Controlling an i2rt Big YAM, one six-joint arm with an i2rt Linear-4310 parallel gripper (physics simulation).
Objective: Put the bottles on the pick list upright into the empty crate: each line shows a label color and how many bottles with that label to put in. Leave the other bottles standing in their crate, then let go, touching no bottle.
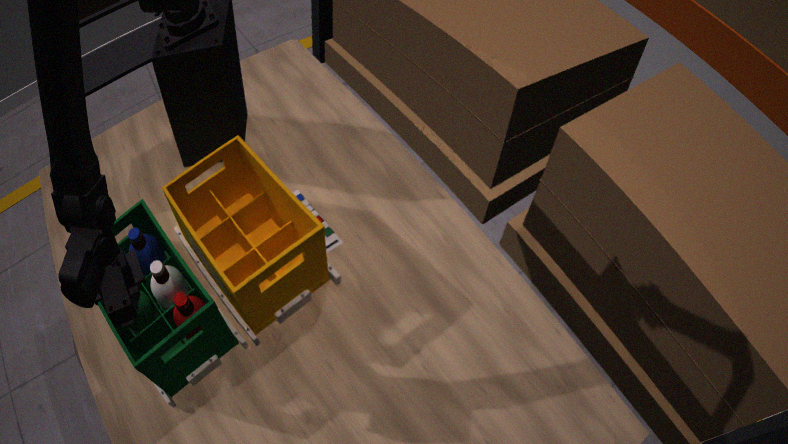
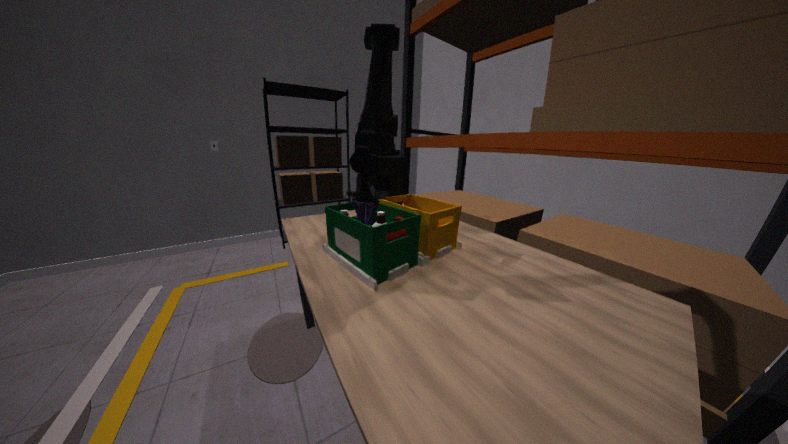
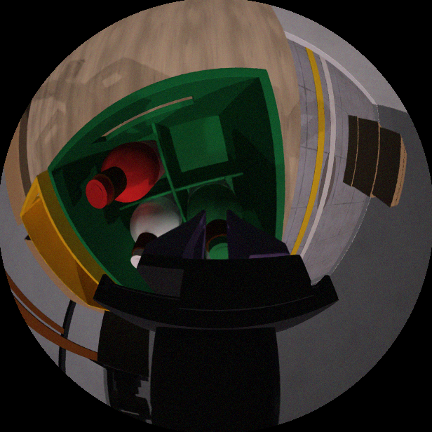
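Seen in the pictures: arm's base at its link origin: (image 1: 187, 26) (image 2: 386, 153).
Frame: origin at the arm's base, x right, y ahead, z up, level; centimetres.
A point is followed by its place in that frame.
My gripper (image 2: 366, 214) {x 30.3, y 41.2, z -21.3 cm} (image 3: 215, 215) points down into the green crate (image 1: 201, 351) {x 21.8, y 50.7, z -28.6 cm} (image 2: 373, 250) {x 32.7, y 52.9, z -24.2 cm} (image 3: 274, 125), with its fingers shut on the neck of a green bottle (image 1: 143, 308) {x 28.5, y 40.4, z -23.9 cm} (image 3: 218, 250), which stands upright in its compartment. A white bottle (image 1: 165, 284) {x 22.2, y 39.0, z -22.8 cm} (image 3: 155, 219) stands beside it, a red bottle (image 1: 183, 308) {x 20.4, y 46.6, z -20.0 cm} (image 3: 134, 175) at the near corner and a blue bottle (image 1: 144, 254) {x 24.3, y 30.5, z -23.3 cm} farther back. The arm hides the crate's back left part. The yellow crate (image 1: 242, 308) {x 10.9, y 49.4, z -24.0 cm} (image 2: 432, 245) {x 8.3, y 48.9, z -29.8 cm} (image 3: 56, 248) shows empty compartments. The pick list (image 1: 333, 241) {x -11.9, y 39.6, z -35.4 cm} is partly hidden behind it.
The two crates stand side by side on the wooden table (image 1: 419, 330) {x -15.3, y 63.4, z -35.5 cm} (image 2: 496, 341) {x 19.3, y 82.8, z -35.5 cm}, with small pale blocks at their bases. Large cardboard boxes (image 1: 551, 49) (image 2: 634, 248) stand beyond the table's right edge. The arm's dark pedestal (image 1: 204, 110) {x 1.2, y 7.1, z -18.5 cm} stands behind the yellow crate.
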